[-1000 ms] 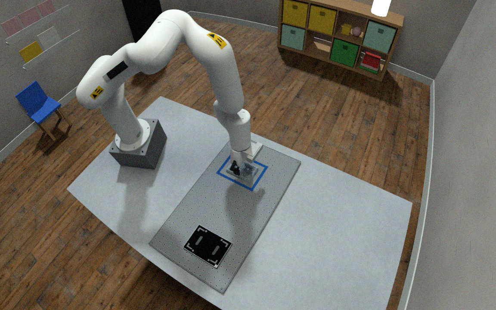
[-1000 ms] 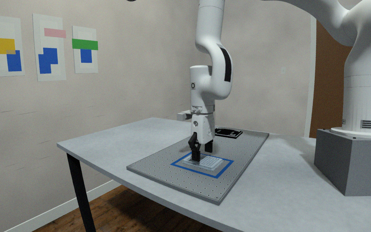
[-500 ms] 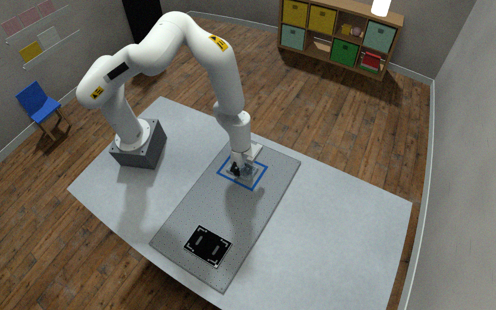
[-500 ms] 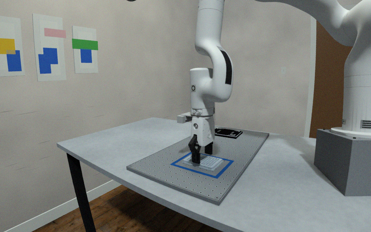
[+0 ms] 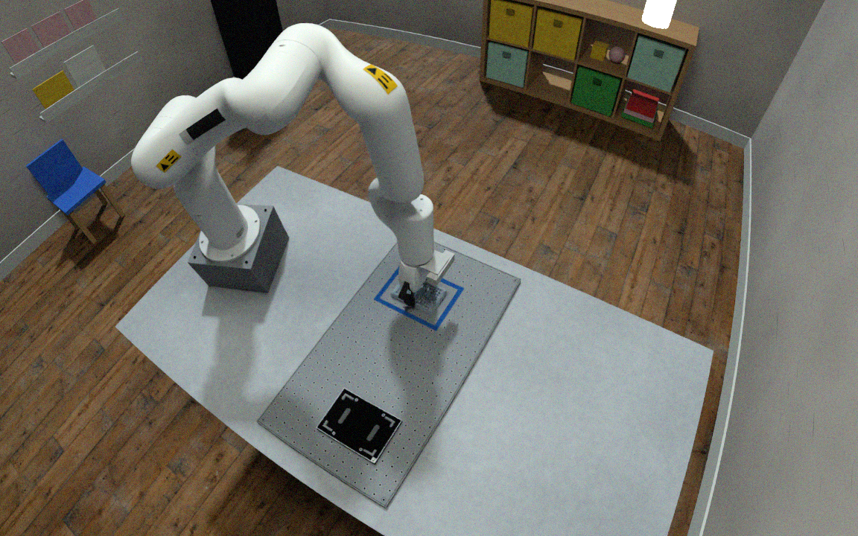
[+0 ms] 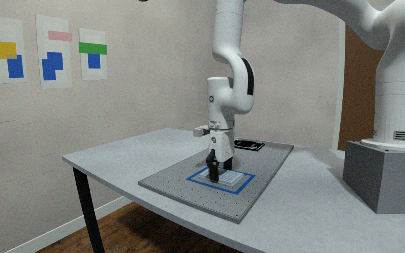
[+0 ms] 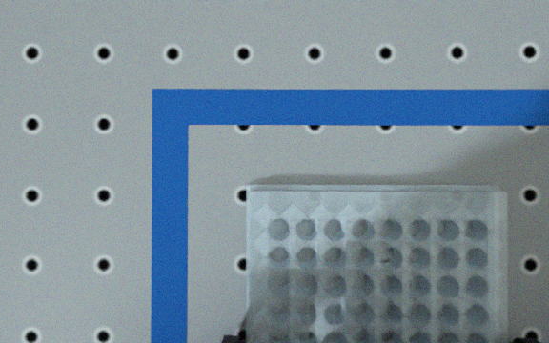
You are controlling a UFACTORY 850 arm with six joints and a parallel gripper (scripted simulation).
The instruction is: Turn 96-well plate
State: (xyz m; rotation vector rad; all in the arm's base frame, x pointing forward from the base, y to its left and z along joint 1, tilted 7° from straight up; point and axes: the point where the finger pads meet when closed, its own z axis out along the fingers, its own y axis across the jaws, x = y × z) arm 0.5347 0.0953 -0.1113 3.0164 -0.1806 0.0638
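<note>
Now: hand 2 cm above the 96-well plate. Round my hand: black plate nest N1 (39 cm to the right, 2 cm ahead, 1 cm below).
</note>
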